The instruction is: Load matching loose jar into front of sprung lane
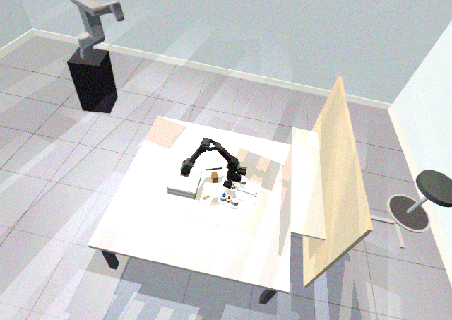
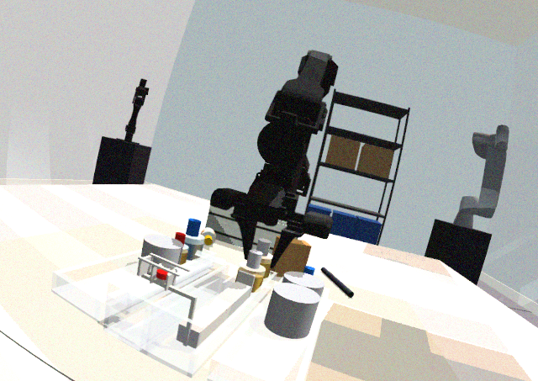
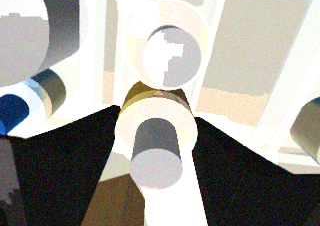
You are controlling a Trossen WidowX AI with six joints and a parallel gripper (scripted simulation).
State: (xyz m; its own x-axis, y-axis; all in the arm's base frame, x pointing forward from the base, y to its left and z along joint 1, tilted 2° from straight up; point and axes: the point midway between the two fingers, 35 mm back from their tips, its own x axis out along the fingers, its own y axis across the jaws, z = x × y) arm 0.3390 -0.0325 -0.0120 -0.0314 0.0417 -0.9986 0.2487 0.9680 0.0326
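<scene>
My gripper tip is 11 cm past the tan box, 6 cm to the right of it and 1 cm above it. The rest, counted from my gripper tip: black rod: 16 cm to the left, 12 cm behind, 4 cm below.
</scene>
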